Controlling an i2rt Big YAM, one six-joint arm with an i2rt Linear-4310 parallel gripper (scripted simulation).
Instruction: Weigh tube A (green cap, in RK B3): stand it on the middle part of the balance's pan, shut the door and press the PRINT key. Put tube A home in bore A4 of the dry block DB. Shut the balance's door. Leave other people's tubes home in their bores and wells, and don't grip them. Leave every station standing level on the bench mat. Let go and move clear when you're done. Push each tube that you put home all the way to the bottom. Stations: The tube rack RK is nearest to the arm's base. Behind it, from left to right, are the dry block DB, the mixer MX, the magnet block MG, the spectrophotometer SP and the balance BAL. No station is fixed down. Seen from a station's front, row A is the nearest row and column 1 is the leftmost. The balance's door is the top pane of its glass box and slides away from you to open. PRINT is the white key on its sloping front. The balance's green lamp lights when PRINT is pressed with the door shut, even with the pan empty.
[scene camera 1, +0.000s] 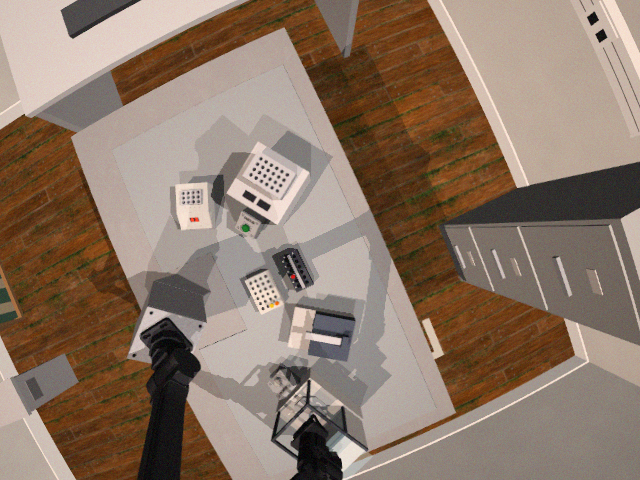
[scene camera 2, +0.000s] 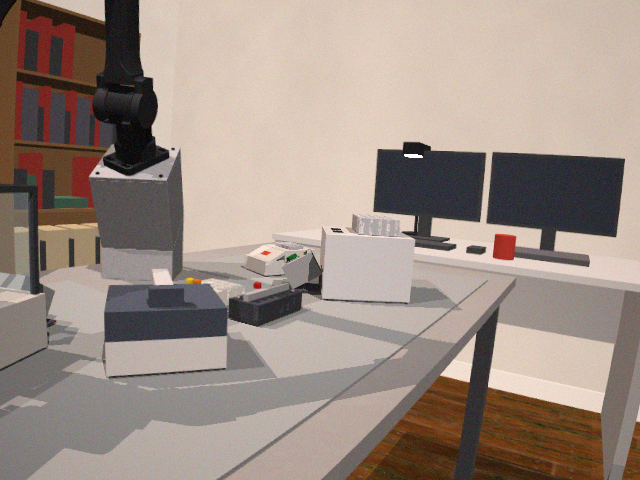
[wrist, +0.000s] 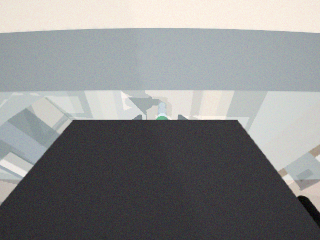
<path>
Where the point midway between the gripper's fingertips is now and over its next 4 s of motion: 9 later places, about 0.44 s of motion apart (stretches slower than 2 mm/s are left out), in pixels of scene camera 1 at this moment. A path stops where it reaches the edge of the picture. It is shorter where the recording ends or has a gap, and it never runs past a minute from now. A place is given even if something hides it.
The gripper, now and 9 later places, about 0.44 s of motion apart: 310, 418; 309, 419; 310, 422; 309, 426; 309, 430; 309, 434; 308, 439; 308, 443; 309, 449; 308, 451
</path>
